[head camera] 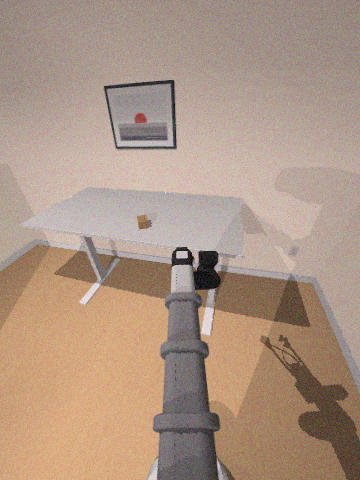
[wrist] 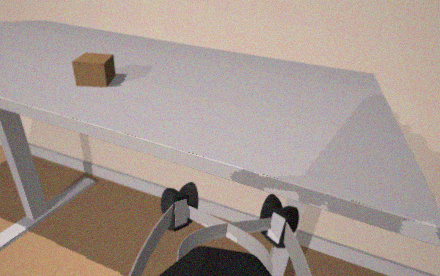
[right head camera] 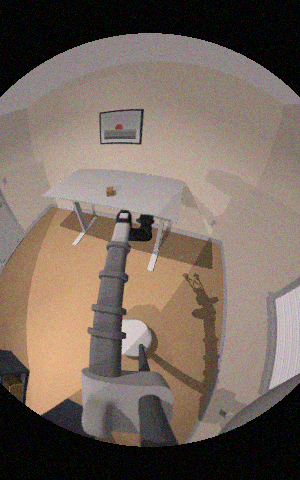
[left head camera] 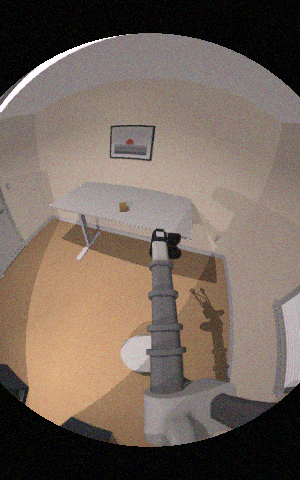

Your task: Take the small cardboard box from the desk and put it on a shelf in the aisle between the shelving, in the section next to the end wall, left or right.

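Places are measured from the robot's base along level axes (x ahead, y left, z up), in metres.
Where they show: gripper, fingertip midpoint: (wrist: 229,204); robot's base, link origin: (right head camera: 131,336) (left head camera: 141,352).
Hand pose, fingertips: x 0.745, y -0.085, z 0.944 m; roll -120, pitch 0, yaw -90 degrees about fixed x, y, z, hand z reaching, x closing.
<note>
Each offset is from my fingertips to the centre of the thing. "*": to the spot under its first point. Level surfaces: height alone.
The small cardboard box {dy +0.332, dx +0.363, dz +0.004 m} (head camera: 143,222) (left head camera: 123,207) (right head camera: 110,191) (wrist: 93,71) lies on the desk {dz -0.021 m} (head camera: 195,215) (left head camera: 165,205) (right head camera: 155,192) (wrist: 240,110), left of the desk's middle in the head views. In the wrist view my gripper (wrist: 229,204) is open and empty, its two fingertips well apart, by the desk's front edge. The box is beyond it and to its left, not touched. In the head views the arm reaches toward the right part of the desk's front edge, and the fingers are hidden behind the wrist. The aisle's shelf sections do not show clearly.
Dark shelving (left head camera: 12,382) (right head camera: 12,363) stands at the lower left of the left and right head views, with another dark unit (left head camera: 87,430) (right head camera: 65,415) near the bottom. A framed picture (head camera: 142,107) hangs behind the desk. A window {* dy -0.980, dx -0.964, dz -0.058 m} (left head camera: 291,340) (right head camera: 288,340) is at the right.
</note>
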